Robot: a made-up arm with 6 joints.
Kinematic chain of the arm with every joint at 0, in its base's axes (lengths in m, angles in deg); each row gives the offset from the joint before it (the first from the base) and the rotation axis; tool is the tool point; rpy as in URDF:
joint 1: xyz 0 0 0.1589 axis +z
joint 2: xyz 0 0 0 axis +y
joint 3: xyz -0.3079 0 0.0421 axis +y
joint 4: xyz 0.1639 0 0.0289 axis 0.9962 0 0.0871
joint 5: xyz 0 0 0 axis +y
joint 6: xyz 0.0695 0 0.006 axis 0.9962 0 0.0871
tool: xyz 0 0 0 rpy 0 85 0
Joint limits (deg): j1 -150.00..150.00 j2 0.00..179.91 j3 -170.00..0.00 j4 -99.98..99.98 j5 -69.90..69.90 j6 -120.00..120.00
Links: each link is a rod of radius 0.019 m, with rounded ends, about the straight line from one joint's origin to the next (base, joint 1, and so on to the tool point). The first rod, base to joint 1, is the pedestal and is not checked.
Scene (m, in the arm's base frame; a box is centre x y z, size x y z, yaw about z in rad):
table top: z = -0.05
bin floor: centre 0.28 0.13 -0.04 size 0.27 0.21 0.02 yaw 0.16
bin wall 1: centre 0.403 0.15 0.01 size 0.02 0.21 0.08 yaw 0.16
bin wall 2: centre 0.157 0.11 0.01 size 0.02 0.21 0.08 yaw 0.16
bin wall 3: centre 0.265 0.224 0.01 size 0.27 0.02 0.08 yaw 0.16
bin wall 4: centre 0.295 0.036 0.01 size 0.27 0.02 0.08 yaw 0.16
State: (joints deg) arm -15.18 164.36 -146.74 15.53 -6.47 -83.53
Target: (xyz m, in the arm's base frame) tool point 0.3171 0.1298 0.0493
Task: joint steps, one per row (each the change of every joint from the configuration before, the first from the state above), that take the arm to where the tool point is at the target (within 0.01 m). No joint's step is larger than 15 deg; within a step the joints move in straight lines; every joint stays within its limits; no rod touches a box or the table.
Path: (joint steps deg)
1: 11.66 -10.32 12.61 3.31 3.12 7.73
2: 11.66 -10.32 12.61 3.31 3.12 7.74
3: 11.66 -10.32 12.61 3.31 3.11 7.73
4: 0.43 5.70 12.47 -3.23 6.21 -7.73
5: 0.43 5.70 12.46 -3.23 6.20 -7.74
6: 0.44 5.71 12.46 -3.24 6.21 -7.73

